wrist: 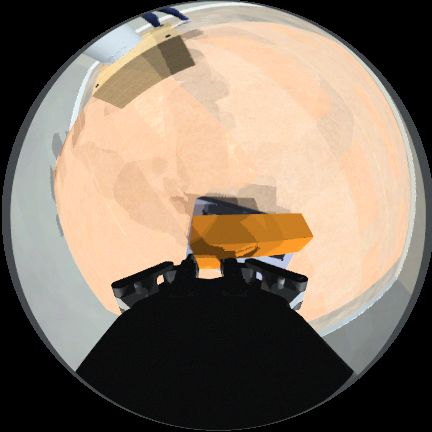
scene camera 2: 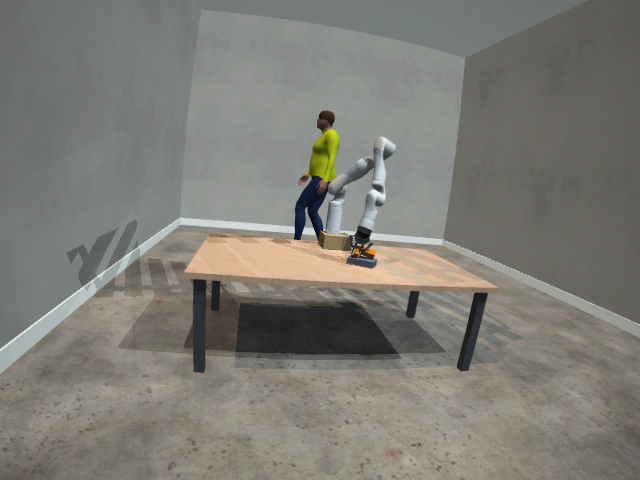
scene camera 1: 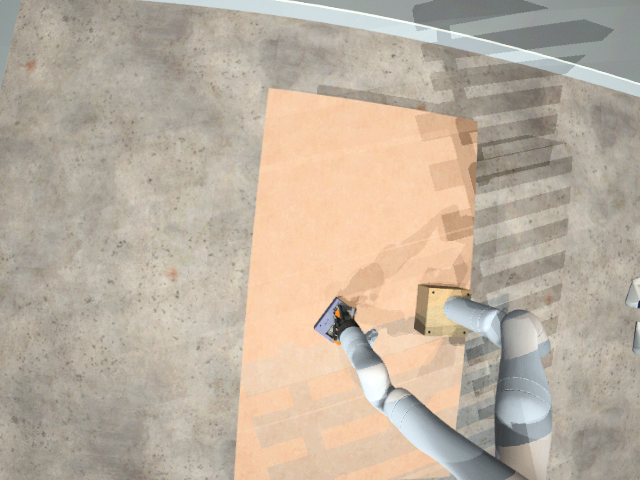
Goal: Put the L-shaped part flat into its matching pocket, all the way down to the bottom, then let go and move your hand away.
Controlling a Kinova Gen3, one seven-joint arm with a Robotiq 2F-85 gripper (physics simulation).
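Places are measured from the arm's base along level axes (x ahead, y left, z up), in metres.
Pixels of known places: gripper, between the fingertips: point(wrist: 208, 255) point(scene camera 2: 354, 256) point(scene camera 1: 337, 309); arm's base, origin of its link: point(scene camera 2: 332, 233) point(scene camera 1: 454, 308).
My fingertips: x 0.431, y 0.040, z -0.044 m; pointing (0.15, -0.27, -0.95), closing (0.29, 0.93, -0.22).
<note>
For each thing: its top centre in the pictures, then the offset to it from my fingertips. Level surfaces: height alone.
- orange L-shaped part, centre of its top: point(wrist: 252, 266) point(scene camera 1: 342, 329) point(scene camera 2: 365, 246) dx -0.014, dy +0.054, dz +0.055 m
- blue-grey block with the pocket, centre of its top: point(wrist: 241, 248) point(scene camera 1: 335, 321) point(scene camera 2: 362, 257) dx +0.000, dy +0.043, dz -0.003 m
- table, height of its surface: dz -0.040 m
The orange L-shaped part point(scene camera 1: 338, 313) point(scene camera 2: 369, 253) point(wrist: 250, 227) is between the fingers of my gripper point(scene camera 2: 356, 250) point(wrist: 208, 255), which is shut on it. The blue-grey block with the pocket point(scene camera 1: 324, 322) point(scene camera 2: 361, 262) point(wrist: 272, 261) lies on the table under the part. In scene camera 2 the part shows above the block's top. In the wrist view its long edge is turned at an angle to the block's edge. The part and my fingers hide most of the pocket, so I cannot tell whether any of the part is inside it.
The wooden base box point(scene camera 1: 436, 310) point(scene camera 2: 333, 240) point(wrist: 145, 75) of the arm stands on the table point(scene camera 1: 310, 206) point(scene camera 2: 268, 263) point(wrist: 300, 160), to the right of the block in scene camera 1. A person in a yellow top point(scene camera 2: 323, 155) stands behind the table, close by the arm's base in that view.
</note>
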